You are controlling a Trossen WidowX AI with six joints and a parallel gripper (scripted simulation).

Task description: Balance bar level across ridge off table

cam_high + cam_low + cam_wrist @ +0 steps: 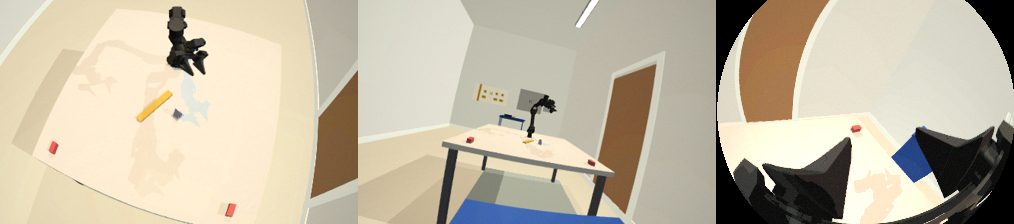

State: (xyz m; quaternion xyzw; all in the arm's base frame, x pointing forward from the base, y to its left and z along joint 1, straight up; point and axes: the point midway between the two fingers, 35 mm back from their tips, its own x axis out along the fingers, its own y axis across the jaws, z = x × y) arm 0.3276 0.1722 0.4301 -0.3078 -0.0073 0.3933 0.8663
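My gripper tip is 40 mm past the bar, 220 mm to the left of it and 410 mm above it.
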